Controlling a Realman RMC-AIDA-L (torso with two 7-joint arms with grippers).
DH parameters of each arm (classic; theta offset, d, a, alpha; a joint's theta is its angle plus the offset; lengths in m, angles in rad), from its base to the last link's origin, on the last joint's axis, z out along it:
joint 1: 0 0.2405 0 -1.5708
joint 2: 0 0 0 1.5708
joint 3: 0 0.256 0 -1.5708
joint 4: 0 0 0 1.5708
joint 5: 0 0.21 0 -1.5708
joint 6: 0 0 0 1.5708
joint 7: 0 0.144 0 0
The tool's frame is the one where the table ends.
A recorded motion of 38 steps. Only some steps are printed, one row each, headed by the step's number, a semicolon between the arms.
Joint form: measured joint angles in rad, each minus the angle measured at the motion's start. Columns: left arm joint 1, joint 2, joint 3, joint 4, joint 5, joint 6, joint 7; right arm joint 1, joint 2, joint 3, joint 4, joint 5, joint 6, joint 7.
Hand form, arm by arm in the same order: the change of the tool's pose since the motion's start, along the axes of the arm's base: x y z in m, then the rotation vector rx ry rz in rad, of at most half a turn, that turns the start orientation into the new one. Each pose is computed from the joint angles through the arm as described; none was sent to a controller.
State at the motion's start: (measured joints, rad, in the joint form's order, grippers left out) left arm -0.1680 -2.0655 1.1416 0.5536 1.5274 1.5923 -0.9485; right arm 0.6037 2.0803 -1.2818 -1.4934 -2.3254 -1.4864 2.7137
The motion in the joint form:
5: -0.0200 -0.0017 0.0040 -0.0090 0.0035 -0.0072 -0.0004; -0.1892 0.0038 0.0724 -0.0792 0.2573 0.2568 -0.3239
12: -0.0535 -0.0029 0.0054 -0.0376 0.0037 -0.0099 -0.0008; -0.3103 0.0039 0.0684 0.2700 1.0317 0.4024 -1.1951
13: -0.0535 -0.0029 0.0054 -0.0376 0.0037 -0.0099 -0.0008; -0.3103 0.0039 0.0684 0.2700 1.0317 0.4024 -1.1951
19: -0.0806 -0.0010 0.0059 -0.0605 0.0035 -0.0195 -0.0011; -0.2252 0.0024 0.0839 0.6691 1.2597 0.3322 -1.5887
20: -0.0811 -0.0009 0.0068 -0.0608 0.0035 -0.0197 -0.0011; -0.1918 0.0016 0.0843 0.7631 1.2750 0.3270 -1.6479
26: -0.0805 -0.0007 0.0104 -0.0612 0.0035 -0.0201 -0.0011; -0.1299 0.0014 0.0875 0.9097 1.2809 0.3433 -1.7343
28: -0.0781 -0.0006 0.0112 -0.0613 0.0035 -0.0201 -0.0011; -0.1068 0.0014 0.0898 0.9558 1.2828 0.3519 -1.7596
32: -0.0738 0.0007 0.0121 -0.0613 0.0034 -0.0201 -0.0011; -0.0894 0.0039 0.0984 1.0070 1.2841 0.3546 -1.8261
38: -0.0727 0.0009 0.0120 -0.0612 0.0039 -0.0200 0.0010; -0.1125 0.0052 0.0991 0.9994 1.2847 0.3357 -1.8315
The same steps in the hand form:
5: 0.0033 0.0046 -0.0027 -0.0082 0.0030 -0.0109; 0.0143 0.0017 0.0404 0.2839 0.1853 0.2178
12: 0.0083 0.0105 -0.0068 -0.0234 -0.0051 -0.0203; 0.0519 -0.0036 0.0425 0.5699 0.4897 0.5198
13: 0.0083 0.0105 -0.0068 -0.0234 -0.0051 -0.0203; 0.0519 -0.0036 0.0425 0.5699 0.4897 0.5198
19: 0.0109 0.0162 -0.0092 -0.0314 -0.0035 -0.0235; 0.0922 0.0030 0.0063 0.6395 0.5185 0.5239
20: 0.0110 0.0162 -0.0093 -0.0322 -0.0031 -0.0240; 0.0991 0.0050 -0.0067 0.6279 0.5067 0.5100
26: 0.0109 0.0156 -0.0098 -0.0353 -0.0020 -0.0246; 0.1089 0.0094 -0.0288 0.6009 0.4642 0.4827
28: 0.0103 0.0148 -0.0099 -0.0360 -0.0018 -0.0225; 0.1109 0.0113 -0.0356 0.5920 0.4499 0.4741
32: 0.0090 0.0136 -0.0095 -0.0364 -0.0005 -0.0185; 0.1151 0.0107 -0.0429 0.5933 0.4152 0.4892
38: 0.0087 0.0132 -0.0095 -0.0355 0.0006 -0.0193; 0.1197 0.0045 -0.0418 0.5976 0.4207 0.4896

